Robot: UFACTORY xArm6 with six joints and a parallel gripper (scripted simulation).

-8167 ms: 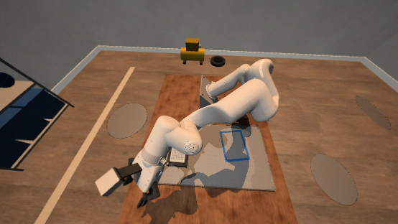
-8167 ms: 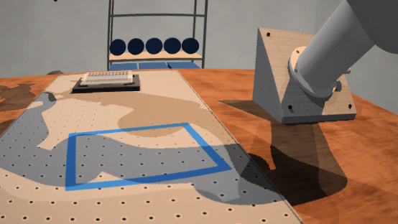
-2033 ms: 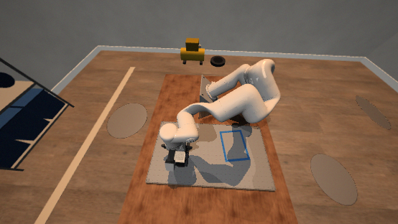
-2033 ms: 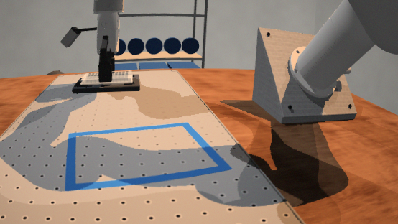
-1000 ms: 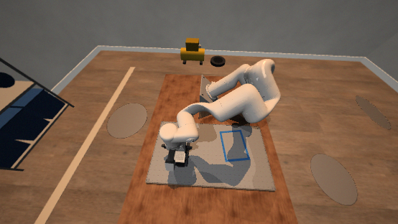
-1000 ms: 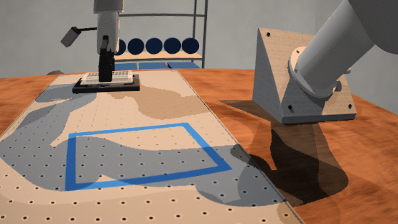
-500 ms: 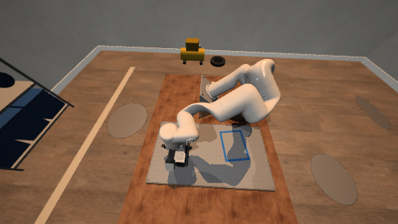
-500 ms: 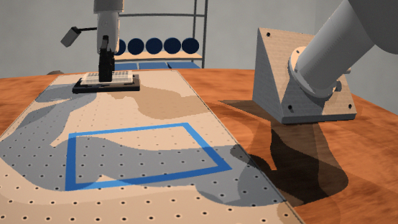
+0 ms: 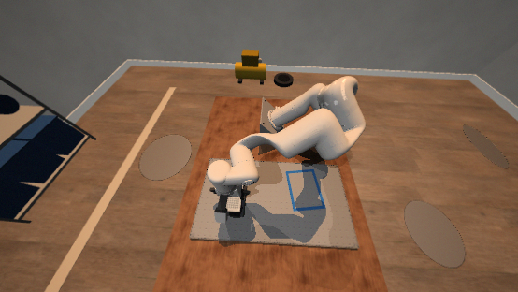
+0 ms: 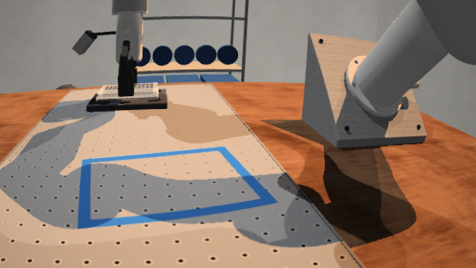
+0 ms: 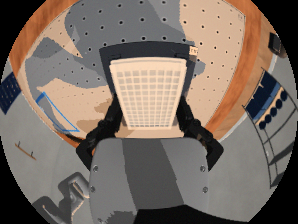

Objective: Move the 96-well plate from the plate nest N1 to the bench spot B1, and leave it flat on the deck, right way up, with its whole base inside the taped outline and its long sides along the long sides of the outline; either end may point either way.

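Now: hand 3 cm above the dark plate nest N1. From my hand the other things lie so: 96-well plate (1 cm below).
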